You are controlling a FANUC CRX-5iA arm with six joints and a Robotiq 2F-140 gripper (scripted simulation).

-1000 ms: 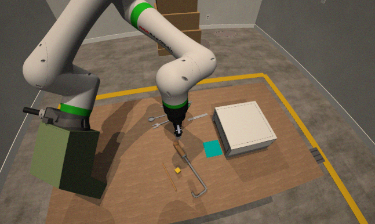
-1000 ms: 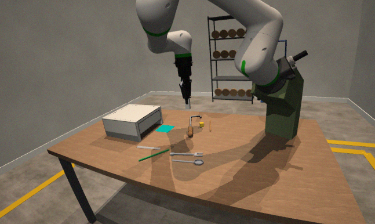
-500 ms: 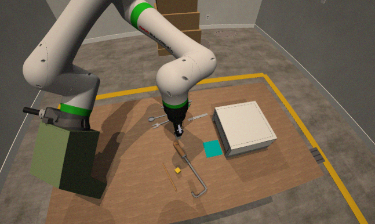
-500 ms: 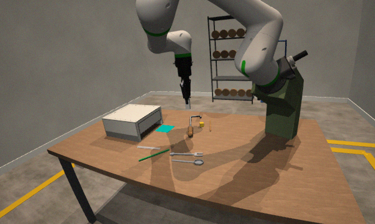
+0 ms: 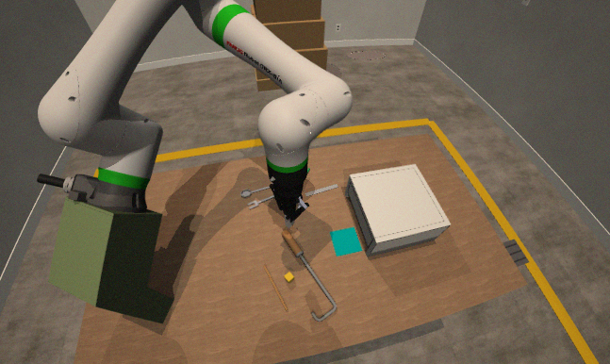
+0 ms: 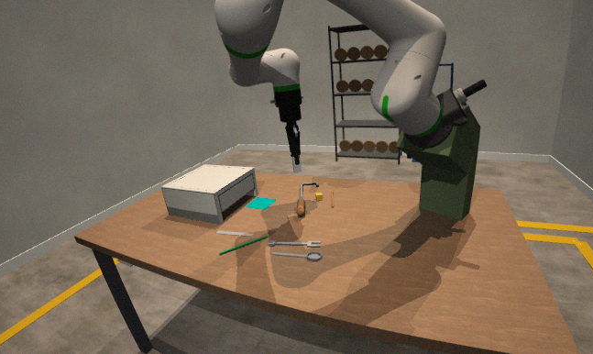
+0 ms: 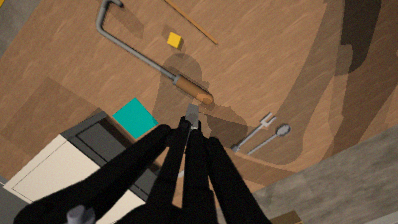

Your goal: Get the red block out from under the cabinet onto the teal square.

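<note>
The yellow cube lies 2 cm behind my hand, 13 cm to the right of it and 19 cm below it. From my hand the other things lie so: teal square (21 cm ahead, 1 cm to the right, 20 cm below); then fork (9 cm behind, 21 cm to the left, 20 cm below); then flat grey bar (15 cm ahead, 24 cm to the left, 20 cm below).
</note>
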